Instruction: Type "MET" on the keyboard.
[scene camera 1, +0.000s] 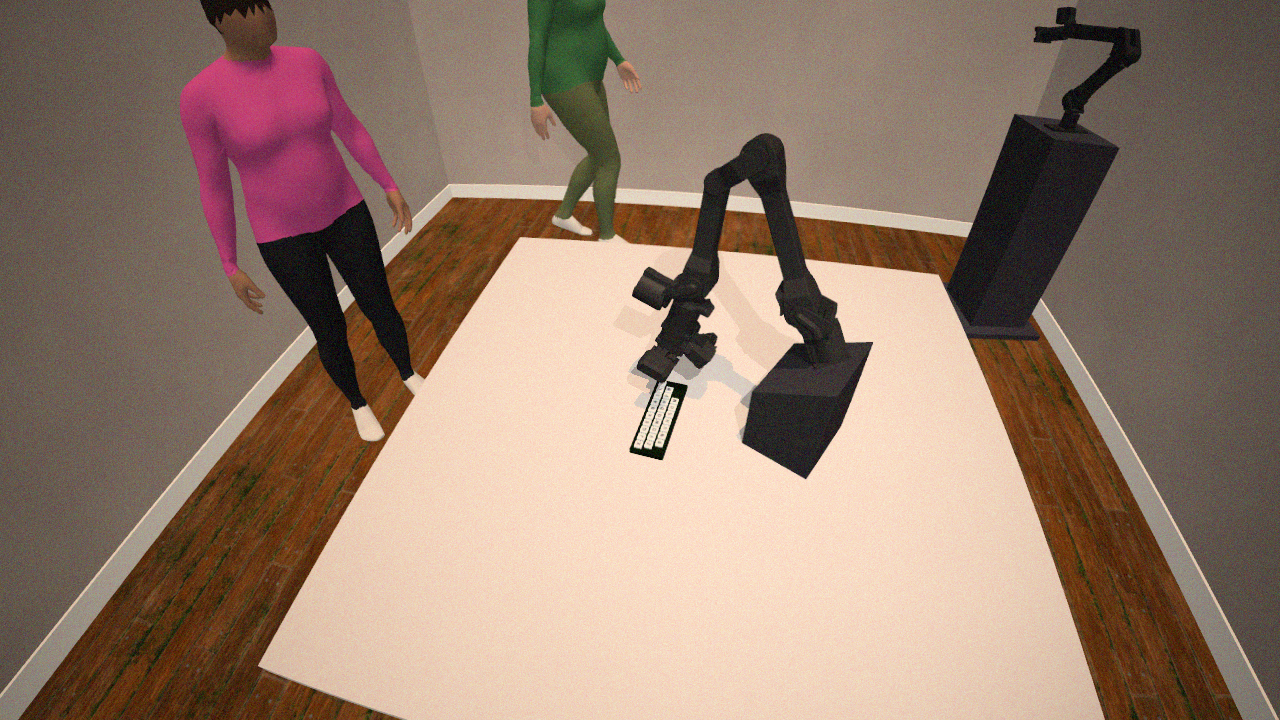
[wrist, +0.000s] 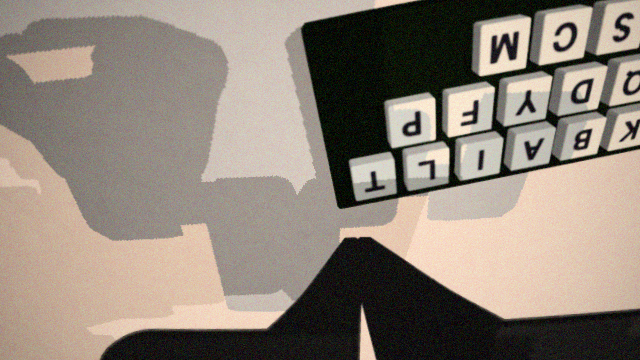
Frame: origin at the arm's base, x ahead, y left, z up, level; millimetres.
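Seen in the pictures: gripper, between the fingertips: (wrist: 356, 250); arm's base, origin of its link: (scene camera 1: 830, 356).
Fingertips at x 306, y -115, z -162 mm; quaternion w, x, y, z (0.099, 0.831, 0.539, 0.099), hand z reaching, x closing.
Note:
Pixels of each thing's top centre, then the offset from my fingertips to it. Level surfaces: height alone.
- dark keyboard, centre of its top: (wrist: 621, 84) (scene camera 1: 660, 413) dx -5, dy +100, dz -20 mm
- T key, centre of its top: (wrist: 374, 181) dx -8, dy +13, dz -20 mm
- M key, centre of its top: (wrist: 504, 47) dx -34, dy +64, dz -20 mm
- pale mat, height of its surface: dz -36 mm
The dark keyboard (scene camera 1: 664, 420) (wrist: 350, 100) with white letter keys lies on the pale mat; in the wrist view its letters appear upside down and its right part is cut off. The T key (wrist: 374, 177) is at its lower left corner and the M key (wrist: 501, 46) is in the upper row. The E key does not show in the wrist view. My gripper (wrist: 356, 250) is shut and empty. In the wrist view its tips appear just below the T key's corner of the keyboard, apart from the keys. In the scene view the gripper is at the keyboard's far end, its tips hard to make out.
The arm's dark base block (scene camera 1: 792, 407) stands right of the keyboard on the pale mat (scene camera 1: 626, 573). A person in pink (scene camera 1: 277, 143) stands at the left, and one in green (scene camera 1: 572, 53) at the back. A second arm stands on a tall dark pedestal (scene camera 1: 1029, 232) at the back right.

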